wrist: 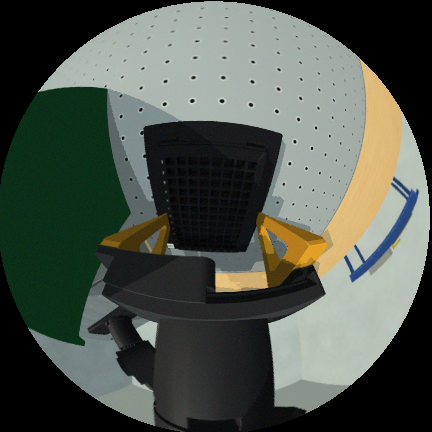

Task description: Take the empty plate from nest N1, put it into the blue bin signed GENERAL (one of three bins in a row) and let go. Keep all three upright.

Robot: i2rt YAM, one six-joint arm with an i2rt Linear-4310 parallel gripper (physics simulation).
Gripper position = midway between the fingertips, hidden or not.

In view: my gripper (213, 217), a green bin (68, 197) and a black plate (209, 187).
